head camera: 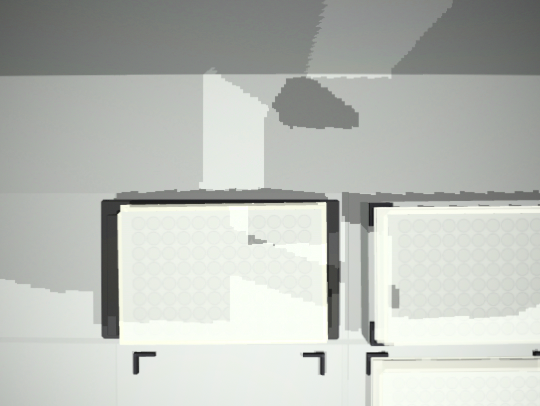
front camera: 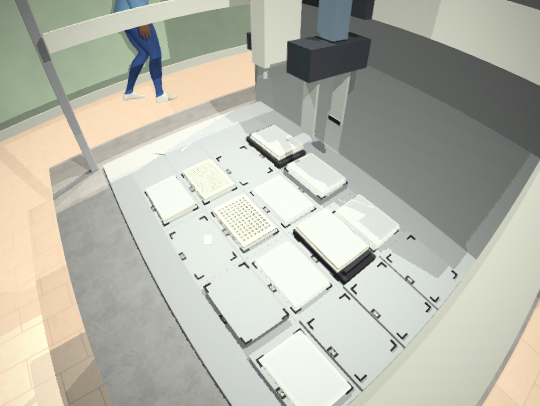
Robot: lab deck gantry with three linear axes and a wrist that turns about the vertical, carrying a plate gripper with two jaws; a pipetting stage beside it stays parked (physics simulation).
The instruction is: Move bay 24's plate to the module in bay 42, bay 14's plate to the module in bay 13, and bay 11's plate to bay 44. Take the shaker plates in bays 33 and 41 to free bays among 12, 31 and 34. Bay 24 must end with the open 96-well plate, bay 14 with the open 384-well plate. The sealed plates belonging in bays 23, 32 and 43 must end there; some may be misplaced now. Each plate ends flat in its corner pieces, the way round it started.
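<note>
My gripper (front camera: 321, 125) is open and empty, raised near the back edge by bay 41; its jaws do not show in the head view. Bay 41's pale plate (front camera: 276, 141) (head camera: 175, 280) sits on its dark shaker. A pale plate (front camera: 316, 175) (head camera: 465, 270) is on bay 42. Bay 33's plate (front camera: 332, 240) sits on its shaker. Bay 43 holds a translucent plate (front camera: 372, 222). The open 96-well plate (front camera: 245, 221) is in bay 22 and a fine-welled plate (front camera: 208, 179) in bay 21. Bay 11's plate (front camera: 171, 199) and bay 14's plate (front camera: 305, 370) are in their bays. Bays 24, 44, 12, 31 and 34 hold no plates.
Pale plates stand in bay 32 (front camera: 283, 200) (head camera: 450, 387) and bay 23 (front camera: 292, 275). Bay 13 has a flat grey module (front camera: 245, 305). The pale pipetting stage (front camera: 276, 35) stands beside the gripper. A person (front camera: 145, 60) is beyond the deck.
</note>
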